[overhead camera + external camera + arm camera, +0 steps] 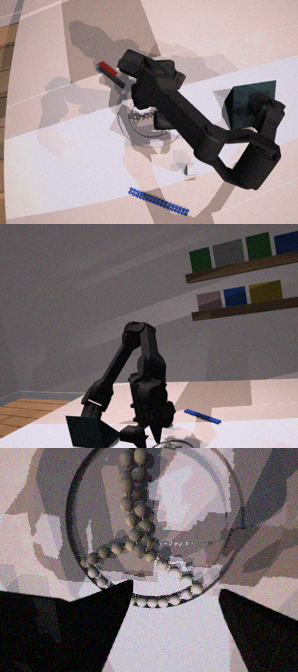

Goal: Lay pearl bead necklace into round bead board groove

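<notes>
The round bead board lies 4 cm ahead of my gripper tip, 2 cm to the left of it and 2 cm below it. Also, from my gripper tip: small beige cube 3 cm behind, 20 cm to the left, 1 cm below; grey block 15 cm ahead, 15 cm to the right, 2 cm below.
</notes>
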